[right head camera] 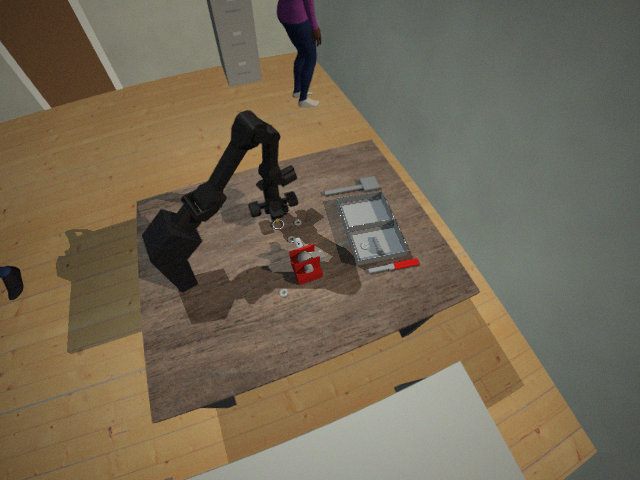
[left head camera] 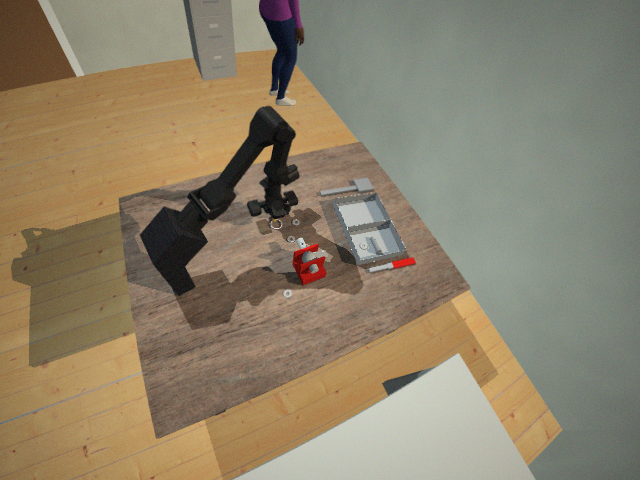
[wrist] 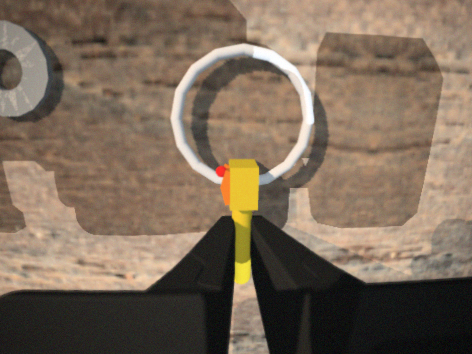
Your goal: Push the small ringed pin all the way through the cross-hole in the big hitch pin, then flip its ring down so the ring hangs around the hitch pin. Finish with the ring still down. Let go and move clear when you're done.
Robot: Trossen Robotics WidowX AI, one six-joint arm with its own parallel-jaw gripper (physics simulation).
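Places are measured from the arm's base along level axes (x ahead, y left, z up), in millimetres.
Pixels of known places: gripper, fingertip midpoint: (wrist: 240,227); arm's base, link origin: (right head camera: 182,225) (left head camera: 186,224).
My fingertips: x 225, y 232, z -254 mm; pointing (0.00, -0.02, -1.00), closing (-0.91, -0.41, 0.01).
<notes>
Ahead of a thing's pixels: the offset from my fingertips to its top centre. "spot": to the spot under its first point.
My gripper (left head camera: 277,212) (right head camera: 277,212) (wrist: 240,227) is shut on the yellow shank of the small ringed pin @(dy -19, dx +9, dz +10 mm) (left head camera: 276,220) (right head camera: 277,220) (wrist: 244,186). The pin's white ring @(spot: dy -29, dx +36, dz +3 mm) (wrist: 176,115) extends ahead of the fingertips, with its shadow close by on the table. A small orange part and a red dot show beside the yellow block. The big grey hitch pin (left head camera: 309,258) (right head camera: 305,256) sits through a red bracket @(spot: dy -269, dx +159, dz +32 mm) (left head camera: 313,276) (right head camera: 308,276), apart from the gripper. Its cross-hole is too small to make out, and the hitch pin does not show in the wrist view.
Washers @(dy -20, dx +94, dz -1 mm) (left head camera: 296,222) (right head camera: 297,222) (wrist: 35,75) lie near the gripper and bracket. A grey two-compartment tray @(dy -29, dx +386, dz +38 mm) (left head camera: 368,226) (right head camera: 372,227) holds a washer and a cylinder. A grey hammer @(spot: dy +209, dx +394, dz +12 mm) (left head camera: 363,184) (right head camera: 369,183) and a red-handled tool @(dy -197, dx +470, dz +6 mm) (left head camera: 404,263) (right head camera: 406,264) lie beside it.
</notes>
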